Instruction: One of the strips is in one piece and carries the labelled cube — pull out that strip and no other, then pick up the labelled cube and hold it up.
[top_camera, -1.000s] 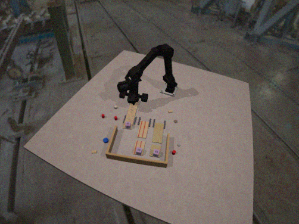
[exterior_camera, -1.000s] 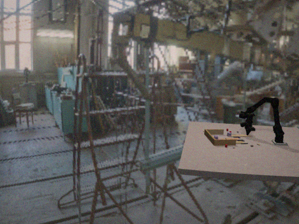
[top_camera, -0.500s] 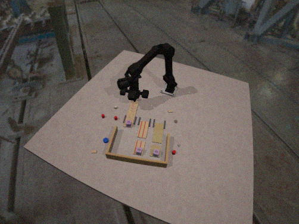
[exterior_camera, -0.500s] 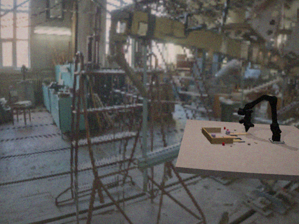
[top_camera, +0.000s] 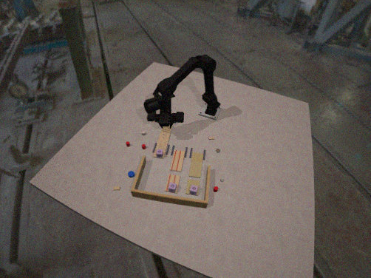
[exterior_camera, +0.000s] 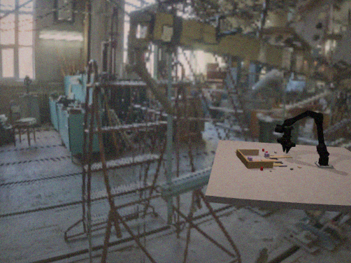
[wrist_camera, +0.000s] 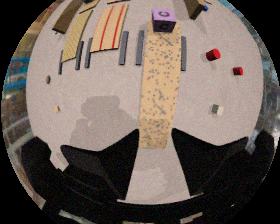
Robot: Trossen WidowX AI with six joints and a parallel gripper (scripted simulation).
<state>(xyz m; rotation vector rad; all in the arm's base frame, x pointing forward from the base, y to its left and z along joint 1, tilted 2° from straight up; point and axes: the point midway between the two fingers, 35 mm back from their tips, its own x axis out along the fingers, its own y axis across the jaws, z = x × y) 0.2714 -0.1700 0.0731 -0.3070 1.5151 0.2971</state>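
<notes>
Now: the speckled tan strip 6 cm ahead of my gripper tip, 1 cm to the left of it and 4 cm below it. Round my gripper tip: white block 6 cm ahead, 11 cm to the right, 3 cm below; then blue piece 32 cm ahead, 2 cm to the right, 4 cm below.
</notes>
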